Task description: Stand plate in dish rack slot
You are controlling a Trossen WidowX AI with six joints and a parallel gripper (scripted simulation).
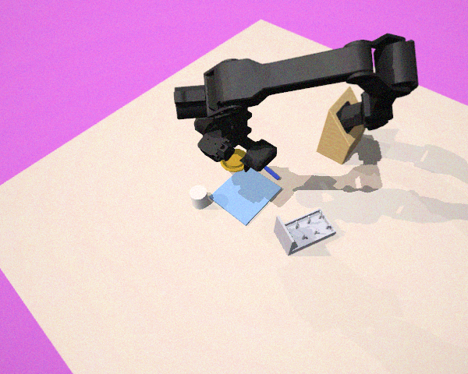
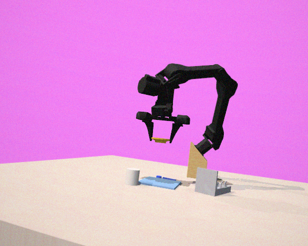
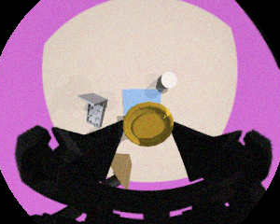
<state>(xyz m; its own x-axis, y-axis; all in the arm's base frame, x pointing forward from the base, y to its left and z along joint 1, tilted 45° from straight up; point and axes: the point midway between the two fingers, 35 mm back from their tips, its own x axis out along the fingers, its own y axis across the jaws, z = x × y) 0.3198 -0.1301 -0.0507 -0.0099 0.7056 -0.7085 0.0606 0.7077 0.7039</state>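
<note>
My gripper tip is 200 mm to the right of the grey dish rack, 120 mm above it and 20 mm past it. The rest, counted from my gripper tip: light blue mat 140 mm below, 20 mm behind, 10 mm to the left; then white cup 120 mm below, 70 mm to the right, 70 mm ahead; then yellow plate 10 mm above.
</note>
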